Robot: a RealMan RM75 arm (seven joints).
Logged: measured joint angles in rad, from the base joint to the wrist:
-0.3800, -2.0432, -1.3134, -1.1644, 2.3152, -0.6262, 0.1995
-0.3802, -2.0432, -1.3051, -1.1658, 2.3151, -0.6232, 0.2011
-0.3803, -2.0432, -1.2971, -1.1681, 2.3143, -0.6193, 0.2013
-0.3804, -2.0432, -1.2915, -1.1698, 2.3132, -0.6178, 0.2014
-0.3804, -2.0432, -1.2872, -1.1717, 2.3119, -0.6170, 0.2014
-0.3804, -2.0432, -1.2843, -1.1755, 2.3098, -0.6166, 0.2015
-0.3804, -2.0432, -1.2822, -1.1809, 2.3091, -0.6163, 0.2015
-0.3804, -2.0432, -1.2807, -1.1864, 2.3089, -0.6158, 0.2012
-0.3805, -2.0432, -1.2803, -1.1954, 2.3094, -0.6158, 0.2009
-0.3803, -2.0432, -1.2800, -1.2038, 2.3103, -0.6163, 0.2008
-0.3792, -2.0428, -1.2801, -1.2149, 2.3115, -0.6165, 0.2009
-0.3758, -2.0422, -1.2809, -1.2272, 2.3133, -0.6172, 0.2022
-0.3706, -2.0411, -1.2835, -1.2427, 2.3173, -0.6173, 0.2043
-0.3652, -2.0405, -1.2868, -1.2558, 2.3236, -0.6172, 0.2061
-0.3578, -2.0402, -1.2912, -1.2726, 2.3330, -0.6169, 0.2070
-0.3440, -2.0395, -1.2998, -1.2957, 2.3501, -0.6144, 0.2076
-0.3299, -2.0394, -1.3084, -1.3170, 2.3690, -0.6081, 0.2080
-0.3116, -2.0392, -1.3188, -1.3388, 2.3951, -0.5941, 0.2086
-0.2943, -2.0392, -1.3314, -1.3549, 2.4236, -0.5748, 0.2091
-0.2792, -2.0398, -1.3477, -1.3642, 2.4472, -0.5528, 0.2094
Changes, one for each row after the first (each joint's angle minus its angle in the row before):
-0.0002, 0.0000, 0.0083, -0.0014, -0.0001, 0.0030, 0.0016
-0.0001, 0.0000, 0.0080, -0.0023, -0.0008, 0.0039, 0.0002
-0.0001, 0.0000, 0.0056, -0.0017, -0.0011, 0.0015, 0.0001
0.0000, 0.0000, 0.0043, -0.0019, -0.0013, 0.0008, 0.0000
0.0000, 0.0000, 0.0029, -0.0038, -0.0021, 0.0004, 0.0001
0.0000, 0.0000, 0.0021, -0.0054, -0.0007, 0.0003, 0.0000
0.0000, 0.0000, 0.0015, -0.0055, -0.0002, 0.0005, -0.0003
-0.0001, 0.0000, 0.0004, -0.0090, 0.0005, 0.0000, -0.0003
0.0002, 0.0000, 0.0003, -0.0084, 0.0009, -0.0005, -0.0001
0.0011, 0.0004, -0.0001, -0.0111, 0.0012, -0.0002, 0.0001
0.0034, 0.0006, -0.0008, -0.0123, 0.0018, -0.0007, 0.0013
0.0052, 0.0011, -0.0026, -0.0155, 0.0040, -0.0001, 0.0021
0.0054, 0.0006, -0.0033, -0.0131, 0.0063, 0.0001, 0.0018
0.0074, 0.0003, -0.0044, -0.0168, 0.0094, 0.0003, 0.0009
0.0138, 0.0007, -0.0086, -0.0231, 0.0171, 0.0025, 0.0006
0.0141, 0.0001, -0.0086, -0.0213, 0.0189, 0.0063, 0.0004
0.0183, 0.0002, -0.0104, -0.0218, 0.0261, 0.0140, 0.0006
0.0173, 0.0000, -0.0126, -0.0161, 0.0285, 0.0193, 0.0005
0.0151, -0.0006, -0.0163, -0.0093, 0.0236, 0.0220, 0.0003

